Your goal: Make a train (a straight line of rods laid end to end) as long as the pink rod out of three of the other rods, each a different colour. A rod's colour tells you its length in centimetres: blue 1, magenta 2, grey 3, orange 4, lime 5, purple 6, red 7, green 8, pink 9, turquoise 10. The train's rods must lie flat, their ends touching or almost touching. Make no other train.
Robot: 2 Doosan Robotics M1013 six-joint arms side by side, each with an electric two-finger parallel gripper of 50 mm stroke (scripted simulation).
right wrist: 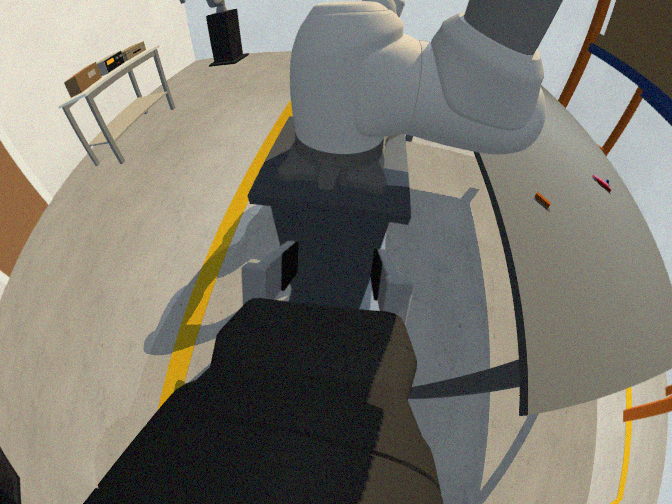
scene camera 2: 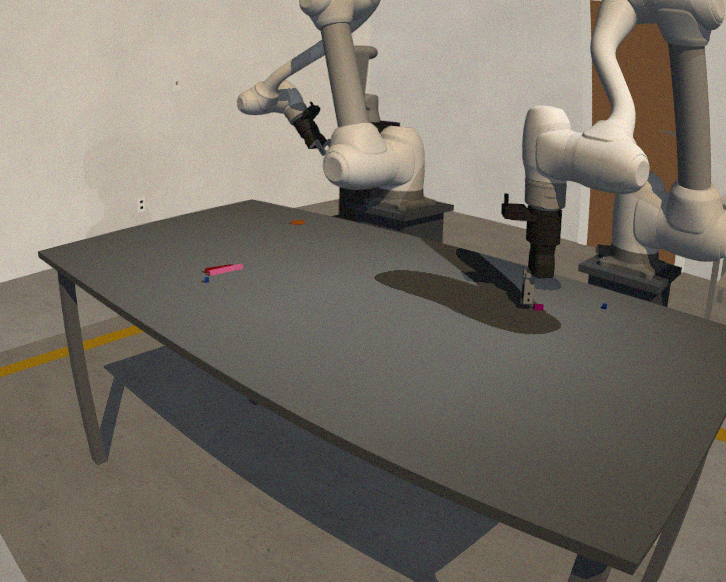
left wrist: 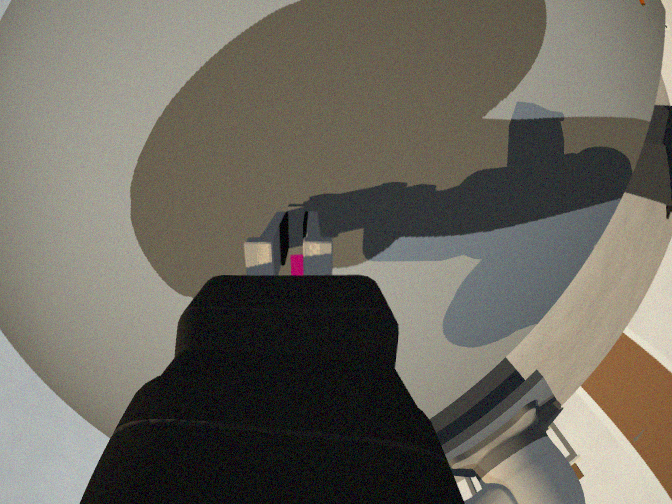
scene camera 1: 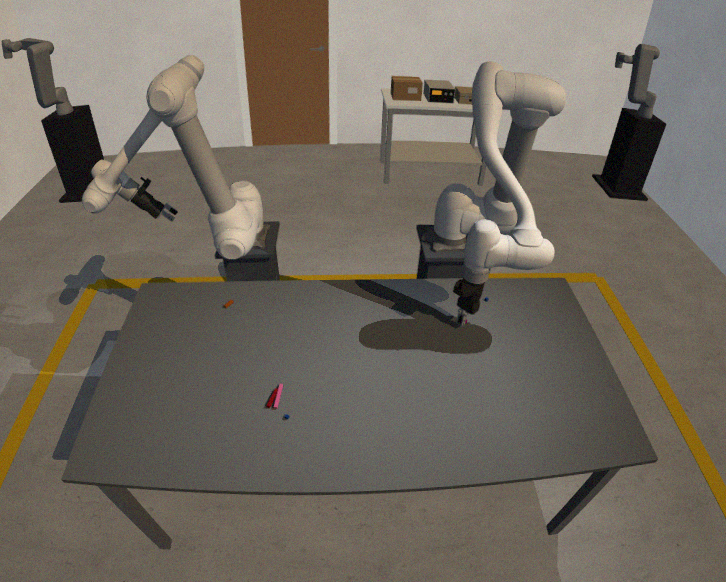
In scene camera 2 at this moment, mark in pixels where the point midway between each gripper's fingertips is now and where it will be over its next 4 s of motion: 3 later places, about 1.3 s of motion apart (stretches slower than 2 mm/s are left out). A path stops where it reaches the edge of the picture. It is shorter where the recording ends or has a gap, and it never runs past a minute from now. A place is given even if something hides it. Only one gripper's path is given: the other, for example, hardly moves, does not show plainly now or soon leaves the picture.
The left gripper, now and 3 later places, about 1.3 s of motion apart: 526, 302; 527, 307; 530, 265; 363, 230
